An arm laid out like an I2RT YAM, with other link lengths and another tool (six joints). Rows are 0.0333 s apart.
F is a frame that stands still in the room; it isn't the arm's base.
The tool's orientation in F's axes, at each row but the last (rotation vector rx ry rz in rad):
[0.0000, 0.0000, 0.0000]
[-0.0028, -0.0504, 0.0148]
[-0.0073, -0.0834, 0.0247]
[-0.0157, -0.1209, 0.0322]
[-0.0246, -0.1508, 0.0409]
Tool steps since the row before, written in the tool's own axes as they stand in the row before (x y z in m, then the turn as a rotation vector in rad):
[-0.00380, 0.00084, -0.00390, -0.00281, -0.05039, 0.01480]
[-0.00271, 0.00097, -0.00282, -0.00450, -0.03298, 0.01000]
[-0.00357, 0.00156, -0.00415, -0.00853, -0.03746, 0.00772]
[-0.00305, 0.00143, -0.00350, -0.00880, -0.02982, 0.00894]
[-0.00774, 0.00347, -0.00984, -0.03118, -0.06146, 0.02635]
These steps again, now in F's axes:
[-0.00380, 0.00084, -0.00390, -0.00281, -0.05039, 0.01480]
[-0.00258, 0.00092, -0.00296, -0.00451, -0.03302, 0.00987]
[-0.00325, 0.00144, -0.00445, -0.00823, -0.03761, 0.00729]
[-0.00265, 0.00128, -0.00387, -0.00888, -0.02997, 0.00834]
[-0.00630, 0.00293, -0.01098, -0.03238, -0.06215, 0.02307]

